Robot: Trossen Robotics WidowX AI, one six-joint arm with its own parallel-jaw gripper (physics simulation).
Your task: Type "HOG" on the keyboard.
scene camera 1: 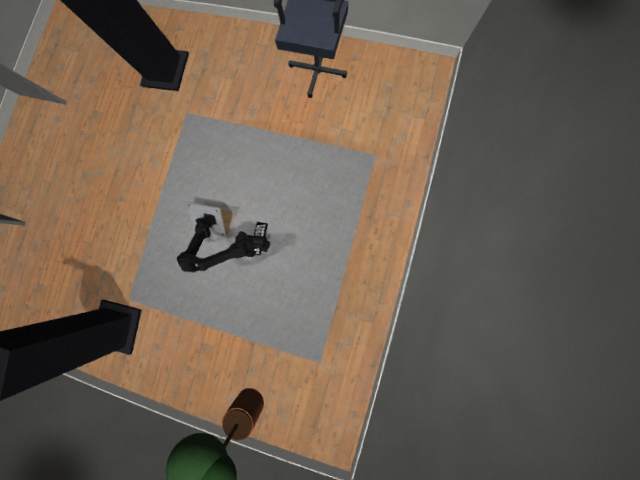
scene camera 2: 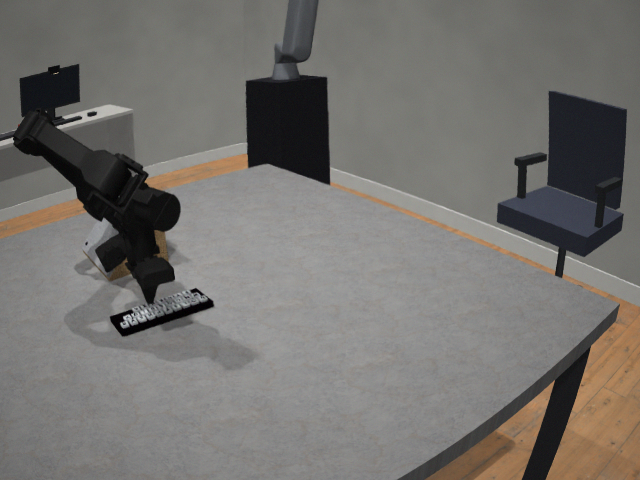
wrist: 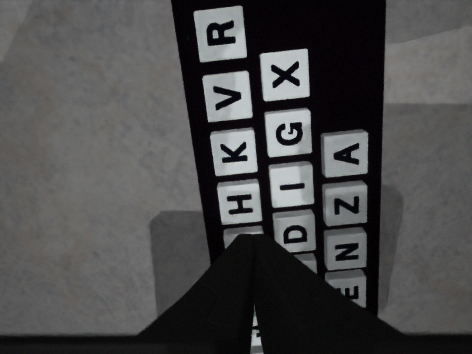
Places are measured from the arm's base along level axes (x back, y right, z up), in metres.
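Pixels of known places: gripper, between the fingertips: [scene camera 2: 150, 303] [wrist: 252, 247]; arm's base, origin of its link: [scene camera 1: 210, 218].
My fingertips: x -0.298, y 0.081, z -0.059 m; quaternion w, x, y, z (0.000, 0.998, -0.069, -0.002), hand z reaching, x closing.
For each thing: its top centre in the pictures, then the offset to it from my fingertips. Level surfaces: height alone.
- black keyboard, centre of its top: [wrist: 297, 267] [scene camera 2: 159, 306] [scene camera 1: 258, 238] dy -0.023, dx +0.015, dz -0.021 m
- H key, centre of its top: [wrist: 240, 204] dy +0.005, dx -0.003, dz -0.021 m
- G key, centre of its top: [wrist: 289, 134] dy +0.029, dx +0.017, dz -0.021 m
- D key, centre of its top: [wrist: 295, 235] dy -0.009, dx +0.016, dz -0.021 m
- grey table, height of its surface: dz -0.039 m
A black keyboard [scene camera 1: 265, 224] [scene camera 2: 117, 326] [wrist: 345, 60] with white letter keys lies on the grey table. In the wrist view the H key [wrist: 239, 202] is in the left row, below K. The G key [wrist: 288, 133] is in the middle row, between X and I. The O key cannot be made out. My gripper [scene camera 2: 150, 301] [wrist: 252, 247] is shut and empty, pointing down at the keyboard. In the wrist view its tips cover part of the key below H and lie left of the D key [wrist: 294, 231]. Whether they touch a key is hard to tell. The fingers hide keys lower down.
The grey table [scene camera 1: 289, 186] [scene camera 2: 330, 361] carries the arm. A tilted white panel [scene camera 1: 199, 210] [scene camera 2: 97, 238] on a wooden wedge [scene camera 1: 226, 221] [scene camera 2: 163, 246] stands near the arm. An office chair [scene camera 1: 311, 28] [scene camera 2: 560, 211] and a black pedestal [scene camera 2: 287, 124] stand beyond the table.
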